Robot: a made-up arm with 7 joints.
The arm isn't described. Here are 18 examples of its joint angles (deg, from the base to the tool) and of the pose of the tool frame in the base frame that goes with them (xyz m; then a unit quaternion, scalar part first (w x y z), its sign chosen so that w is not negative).
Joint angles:
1: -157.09 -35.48 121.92 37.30 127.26 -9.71 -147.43
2: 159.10 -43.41 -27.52 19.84 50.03 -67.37 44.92
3: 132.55 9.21 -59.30 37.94 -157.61 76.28 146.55
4: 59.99 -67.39 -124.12 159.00 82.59 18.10 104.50
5: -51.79 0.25 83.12 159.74 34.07 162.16 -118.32
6: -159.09 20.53 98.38 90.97 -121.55 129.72 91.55
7: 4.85 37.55 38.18 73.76 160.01 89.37 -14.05
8: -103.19 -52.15 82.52 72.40 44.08 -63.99 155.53
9: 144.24 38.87 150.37 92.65 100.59 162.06 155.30
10: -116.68 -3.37 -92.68 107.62 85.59 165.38 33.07
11: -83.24 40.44 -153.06 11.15 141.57 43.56 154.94
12: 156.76 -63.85 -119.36 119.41 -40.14 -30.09 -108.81
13: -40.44 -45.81 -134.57 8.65 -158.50 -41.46 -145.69
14: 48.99 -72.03 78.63 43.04 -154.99 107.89 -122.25
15: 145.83 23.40 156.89 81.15 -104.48 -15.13 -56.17
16: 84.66 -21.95 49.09 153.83 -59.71 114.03 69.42
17: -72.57 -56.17 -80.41 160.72 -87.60 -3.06 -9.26
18: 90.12 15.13 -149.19 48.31 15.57 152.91 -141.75
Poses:
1: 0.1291 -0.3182 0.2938 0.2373 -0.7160 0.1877 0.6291
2: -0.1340 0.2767 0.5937 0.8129 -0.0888 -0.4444 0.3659
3: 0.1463 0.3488 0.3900 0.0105 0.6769 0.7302 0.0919
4: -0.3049 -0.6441 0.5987 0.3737 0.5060 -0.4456 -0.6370
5: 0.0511 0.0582 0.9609 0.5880 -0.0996 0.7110 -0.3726
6: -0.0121 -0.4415 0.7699 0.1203 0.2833 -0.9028 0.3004
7: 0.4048 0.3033 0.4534 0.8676 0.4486 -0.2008 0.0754
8: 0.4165 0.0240 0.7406 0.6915 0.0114 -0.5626 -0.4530
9: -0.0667 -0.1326 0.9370 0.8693 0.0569 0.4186 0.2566
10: -0.2712 0.1061 0.8643 0.7363 -0.2849 0.0724 -0.6094
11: -0.1386 0.2601 0.4454 0.3637 -0.0286 0.9164 0.1646
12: 0.6113 0.0583 0.6011 0.5559 0.7751 0.2989 -0.0294
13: 0.0155 -0.1492 0.3110 0.7235 0.3383 0.0551 -0.5992
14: -0.3198 0.2323 0.5661 0.2723 0.4358 -0.8395 -0.1766
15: 0.2176 -0.3236 0.8450 0.6619 0.4349 -0.1622 -0.5886
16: -0.1326 -0.0659 1.0344 0.5804 -0.4815 -0.5939 0.2803
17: -0.2920 0.4139 0.8865 0.2587 -0.0077 -0.9622 -0.0849
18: 0.1408 -0.2419 0.5704 0.3595 -0.1468 -0.8591 0.3335
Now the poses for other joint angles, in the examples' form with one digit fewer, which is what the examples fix.
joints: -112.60 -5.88 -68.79 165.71 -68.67 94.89 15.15
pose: -0.111 0.106 1.064 0.118 -0.249 -0.907 0.318
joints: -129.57 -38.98 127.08 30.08 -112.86 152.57 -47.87
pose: 0.236 -0.103 0.384 0.315 -0.326 -0.719 -0.527
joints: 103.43 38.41 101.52 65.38 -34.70 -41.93 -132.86
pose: -0.466 -0.121 0.762 0.064 0.177 -0.647 -0.739
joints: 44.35 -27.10 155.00 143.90 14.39 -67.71 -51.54
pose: -0.314 -0.232 0.981 0.648 0.261 -0.688 -0.197
